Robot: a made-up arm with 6 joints. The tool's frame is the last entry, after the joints.
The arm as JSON. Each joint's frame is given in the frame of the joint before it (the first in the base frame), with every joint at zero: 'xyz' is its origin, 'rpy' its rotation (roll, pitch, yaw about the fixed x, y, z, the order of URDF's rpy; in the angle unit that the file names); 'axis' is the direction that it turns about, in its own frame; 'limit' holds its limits. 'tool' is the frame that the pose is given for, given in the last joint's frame.
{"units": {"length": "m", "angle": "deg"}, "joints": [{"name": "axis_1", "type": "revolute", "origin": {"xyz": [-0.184, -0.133, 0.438], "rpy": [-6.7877, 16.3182, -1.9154]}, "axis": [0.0, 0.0, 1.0], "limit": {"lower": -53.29, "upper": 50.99}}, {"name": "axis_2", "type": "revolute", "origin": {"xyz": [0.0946, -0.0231, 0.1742], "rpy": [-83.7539, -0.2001, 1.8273]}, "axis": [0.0, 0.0, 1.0], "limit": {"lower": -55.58, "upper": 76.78}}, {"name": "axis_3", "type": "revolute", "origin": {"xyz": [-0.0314, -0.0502, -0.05], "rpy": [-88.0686, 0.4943, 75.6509]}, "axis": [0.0, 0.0, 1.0], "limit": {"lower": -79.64, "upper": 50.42}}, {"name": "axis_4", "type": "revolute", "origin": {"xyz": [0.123, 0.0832, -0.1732], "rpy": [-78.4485, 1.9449, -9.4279]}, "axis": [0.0, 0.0, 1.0], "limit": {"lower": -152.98, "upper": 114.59}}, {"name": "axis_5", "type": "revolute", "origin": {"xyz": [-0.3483, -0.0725, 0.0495], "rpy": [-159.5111, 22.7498, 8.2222]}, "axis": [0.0, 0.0, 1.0], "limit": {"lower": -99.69, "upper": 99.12}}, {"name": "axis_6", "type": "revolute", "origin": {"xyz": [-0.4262, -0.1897, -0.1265], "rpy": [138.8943, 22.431, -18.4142]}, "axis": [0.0, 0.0, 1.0], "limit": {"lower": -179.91, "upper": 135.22}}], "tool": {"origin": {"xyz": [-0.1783, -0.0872, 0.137], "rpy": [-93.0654, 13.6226, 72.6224]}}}
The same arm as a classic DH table. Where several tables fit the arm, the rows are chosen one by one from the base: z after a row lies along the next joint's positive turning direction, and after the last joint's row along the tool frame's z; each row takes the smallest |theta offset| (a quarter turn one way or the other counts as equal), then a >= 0, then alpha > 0; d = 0 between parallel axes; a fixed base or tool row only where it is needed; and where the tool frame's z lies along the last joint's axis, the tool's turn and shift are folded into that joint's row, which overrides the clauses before.
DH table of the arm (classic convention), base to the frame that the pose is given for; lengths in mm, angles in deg. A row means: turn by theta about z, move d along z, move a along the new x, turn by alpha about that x. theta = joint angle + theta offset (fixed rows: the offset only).
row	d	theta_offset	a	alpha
base (fixed)	1128.3	-68.96	58.1	-17.64
axis_1	-547.3	69.87	93.8	-83.75
axis_2	-76.9	75.43	-56.4	-88.07
axis_3	-176.3	-9.33	107	-78.46
axis_4	566.4	56.19	-262.5	-149.75
axis_5	763.9	8.11	-189.5	134.15
axis_6	738.6	41.22	-134.6	-92.98
tool (fixed)	146	13.64	0	0
Joint limits (deg, base to tool): -53.29..50.99 -55.58..76.78 -79.64..50.42 -152.98..114.59 -99.69..99.12 -179.91..135.22

